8 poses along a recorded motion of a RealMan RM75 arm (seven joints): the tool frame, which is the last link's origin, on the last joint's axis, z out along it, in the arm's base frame.
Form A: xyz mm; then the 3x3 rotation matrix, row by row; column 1 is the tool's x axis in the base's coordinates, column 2 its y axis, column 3 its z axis. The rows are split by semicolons.
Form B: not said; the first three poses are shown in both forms.
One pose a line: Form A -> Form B
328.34 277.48 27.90; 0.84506 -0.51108 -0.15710; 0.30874 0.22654 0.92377; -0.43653 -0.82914 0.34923 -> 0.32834 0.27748 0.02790 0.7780 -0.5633 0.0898 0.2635
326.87 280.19 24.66; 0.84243 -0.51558 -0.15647; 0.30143 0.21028 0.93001; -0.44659 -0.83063 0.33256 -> 0.32687 0.28019 0.02466 0.7722 -0.5700 0.0939 0.2645
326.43 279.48 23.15; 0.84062 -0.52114 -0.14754; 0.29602 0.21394 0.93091; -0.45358 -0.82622 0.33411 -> 0.32643 0.27948 0.02315 0.7728 -0.5685 0.0990 0.2644
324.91 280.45 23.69; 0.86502 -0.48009 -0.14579; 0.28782 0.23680 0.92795; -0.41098 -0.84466 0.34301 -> 0.32491 0.28045 0.02369 0.7818 -0.5668 0.0848 0.2456
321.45 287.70 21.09; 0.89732 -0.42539 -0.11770; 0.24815 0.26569 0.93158; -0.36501 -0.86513 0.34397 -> 0.32145 0.28770 0.02109 0.7917 -0.5674 0.0781 0.2127
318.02 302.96 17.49; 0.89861 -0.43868 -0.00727; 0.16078 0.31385 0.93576; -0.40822 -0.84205 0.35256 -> 0.31802 0.30296 0.01749 0.8008 -0.5550 0.1252 0.1871
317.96 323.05 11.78; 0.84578 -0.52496 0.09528; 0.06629 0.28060 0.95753; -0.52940 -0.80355 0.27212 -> 0.31796 0.32305 0.01178 0.7744 -0.5686 0.2017 0.1909
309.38 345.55 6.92; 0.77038 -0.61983 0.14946; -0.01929 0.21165 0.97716; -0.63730 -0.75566 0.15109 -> 0.30938 0.34555 0.00692 0.7303 -0.5932 0.2693 0.2056
